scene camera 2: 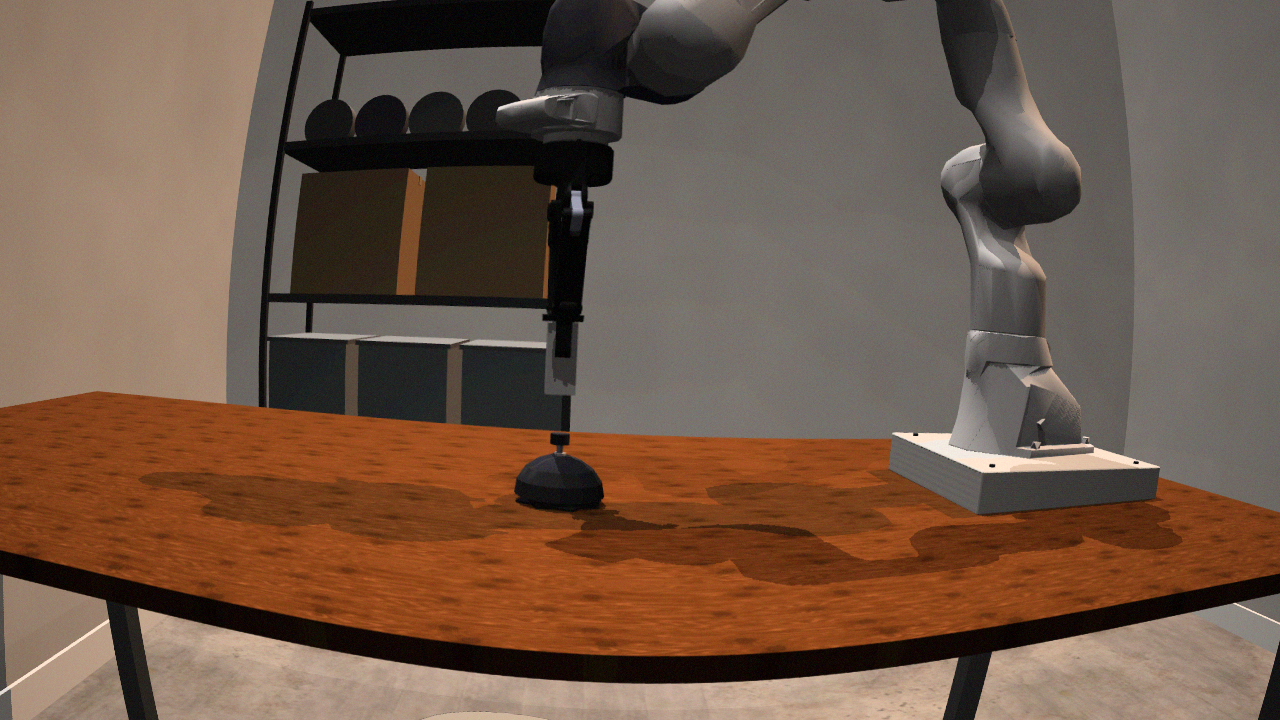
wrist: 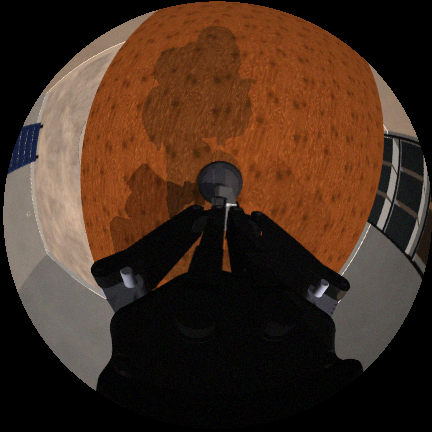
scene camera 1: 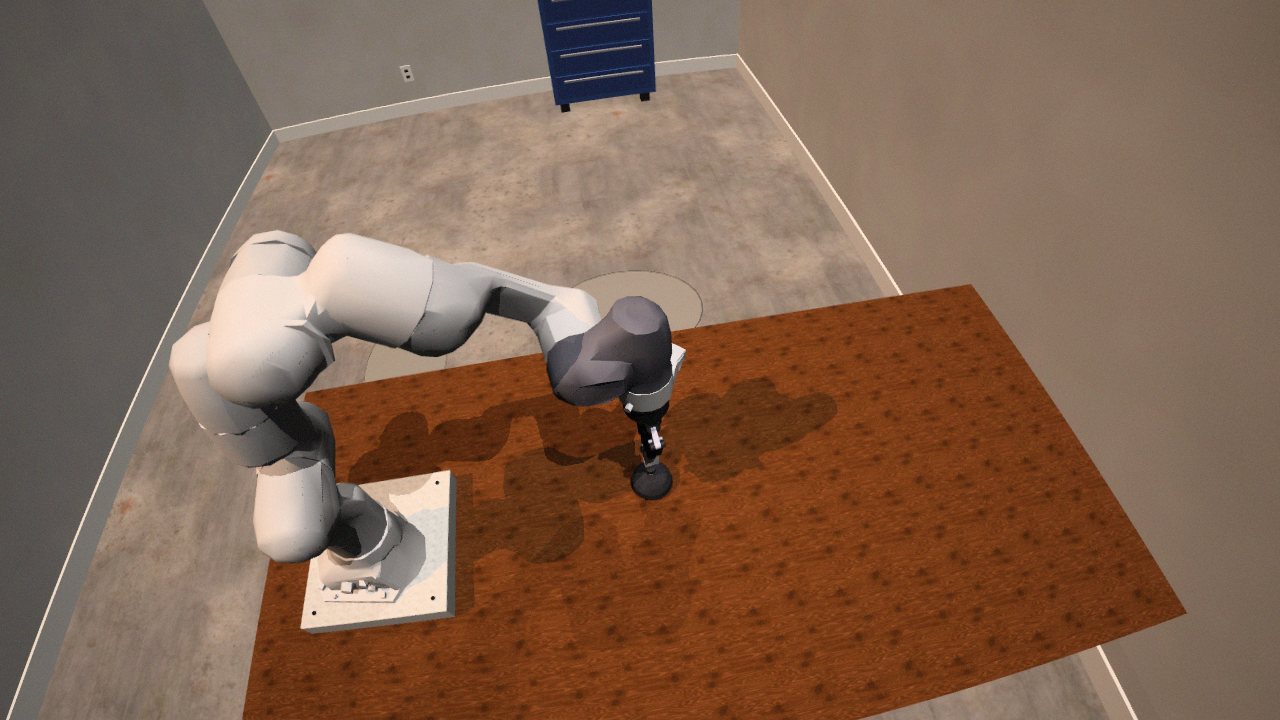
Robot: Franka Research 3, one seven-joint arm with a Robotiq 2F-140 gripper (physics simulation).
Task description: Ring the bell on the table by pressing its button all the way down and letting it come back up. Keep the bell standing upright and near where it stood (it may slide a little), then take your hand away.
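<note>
A dark domed bell [scene camera 1: 651,483] [scene camera 2: 559,481] [wrist: 218,176] stands upright on the brown wooden table [scene camera 1: 850,537] [scene camera 2: 358,582] [wrist: 310,100]. Its small black button [scene camera 2: 559,438] stands up on a short light stem above the dome in the scene camera 2 view. My gripper [scene camera 2: 560,392] [wrist: 223,196] is shut and empty. Its fingertips point down straight above the button, with a visible gap between them and the button. In the wrist view the fingertips cover part of the dome, and the button is hidden behind them.
The arm's white base plate [scene camera 1: 429,546] [scene camera 2: 1065,490] stands on the table. Behind the table are a shelf rack [scene camera 2: 411,302] with boxes and round things, and a blue drawer cabinet [scene camera 1: 599,67] by the wall.
</note>
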